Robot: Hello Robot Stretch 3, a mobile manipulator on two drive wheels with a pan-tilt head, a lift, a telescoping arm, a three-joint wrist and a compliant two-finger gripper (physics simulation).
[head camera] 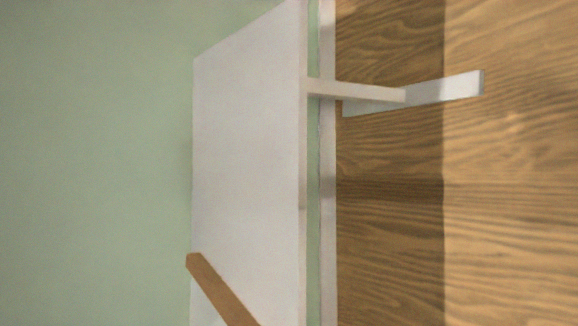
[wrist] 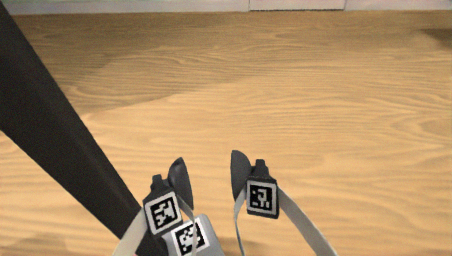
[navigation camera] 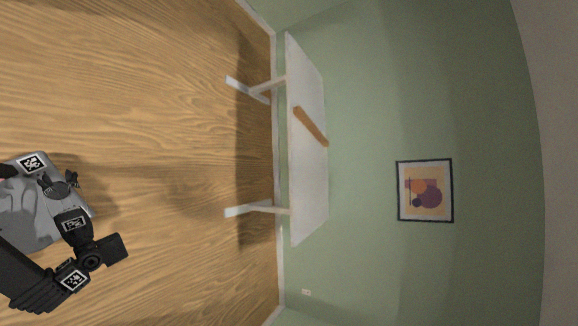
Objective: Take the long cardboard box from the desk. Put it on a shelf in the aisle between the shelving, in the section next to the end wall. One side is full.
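Pixels of known places: gripper, fingertip midpoint: (wrist: 210, 170) (navigation camera: 56, 172); robot's base at its link origin: (navigation camera: 57, 189).
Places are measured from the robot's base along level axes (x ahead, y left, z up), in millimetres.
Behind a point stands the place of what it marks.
The long brown cardboard box (head camera: 220, 287) {x 1347, y -418, z 748 mm} (navigation camera: 311, 126) {x 1243, y -299, z 764 mm} lies at a slant across the white desk (head camera: 245, 150) {x 1029, y -714, z 720 mm} (navigation camera: 308, 185) {x 1003, y -679, z 721 mm}. One end is at the desk's wall-side edge. In the head view the box's other end is cut off by the frame. My gripper (navigation camera: 57, 178) {x 40, y 58, z 458 mm} (wrist: 210, 170) {x 40, y 58, z 458 mm} is open, with a gap between its two fingertips and no object between them. It is over my own base, well away from the desk and the box. The shelving and the aisle do not show in these views.
The desk stands along a green wall (head camera: 100, 150) {x 1477, y -1006, z 1030 mm} (navigation camera: 360, 125) {x 1773, y -515, z 1065 mm}. Its T-shaped legs (head camera: 462, 86) (navigation camera: 237, 211) reach out over the wooden floor (head camera: 510, 200) {x 810, y -405, z 1 mm} (navigation camera: 165, 100) {x 719, y 229, z 0 mm} (wrist: 300, 100) {x 627, y 520, z 0 mm}. A framed picture (navigation camera: 429, 196) {x 1394, y -1099, z 1624 mm} hangs above. A dark mast (wrist: 55, 110) {x -49, y 118, z 515 mm} crosses the left of the wrist view.
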